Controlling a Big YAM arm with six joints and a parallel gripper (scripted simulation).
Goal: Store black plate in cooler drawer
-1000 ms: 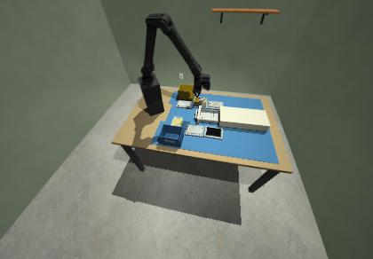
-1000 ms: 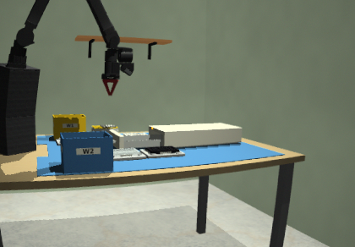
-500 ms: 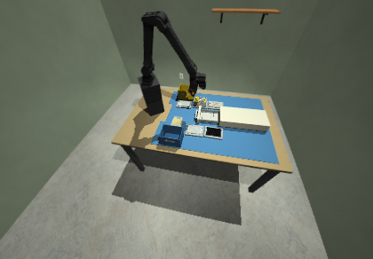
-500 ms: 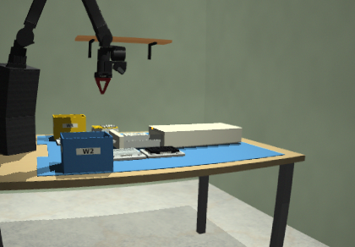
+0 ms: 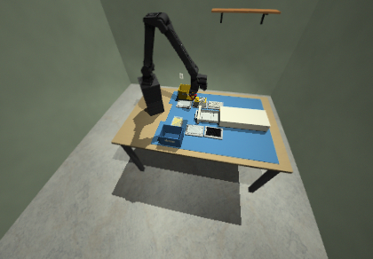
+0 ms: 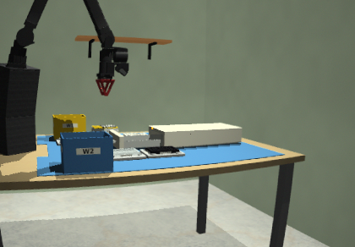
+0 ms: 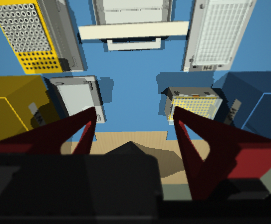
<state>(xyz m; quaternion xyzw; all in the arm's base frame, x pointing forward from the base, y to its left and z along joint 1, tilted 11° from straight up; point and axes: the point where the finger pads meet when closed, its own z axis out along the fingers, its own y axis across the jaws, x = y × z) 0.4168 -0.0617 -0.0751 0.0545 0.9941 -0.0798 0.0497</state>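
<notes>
Right now my hand is 190 mm short of the black plate, 200 mm to the left of it and 230 mm above it. From my hand the other things lie so: white plate: 20 mm ahead, 190 mm to the right, 230 mm below; yellow-topped tip box: 50 mm ahead, 180 mm to the left, 200 mm below; drawer: 170 mm ahead, 10 mm to the right, 230 mm below.
</notes>
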